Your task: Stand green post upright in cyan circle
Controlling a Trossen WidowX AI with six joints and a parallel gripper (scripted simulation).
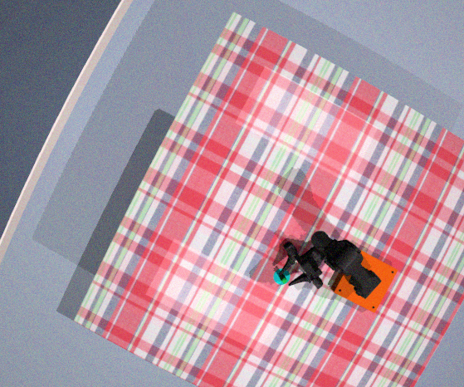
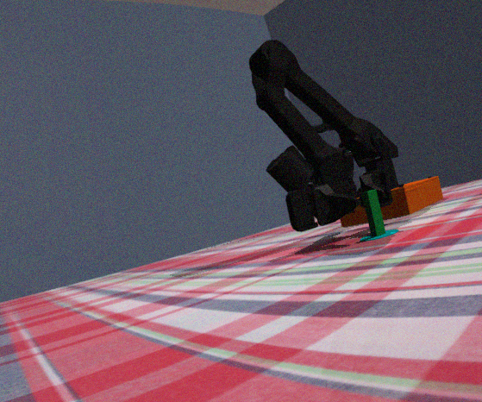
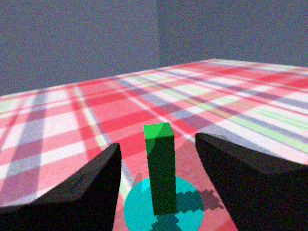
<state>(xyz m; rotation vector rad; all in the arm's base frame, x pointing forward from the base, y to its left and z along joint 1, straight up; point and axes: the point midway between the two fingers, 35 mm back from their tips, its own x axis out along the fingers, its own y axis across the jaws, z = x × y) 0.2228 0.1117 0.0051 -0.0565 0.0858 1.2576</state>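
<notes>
Now: the green post 2 cm below my gripper tip. Also, from my gripper tip: cyan circle 5 cm below.
</notes>
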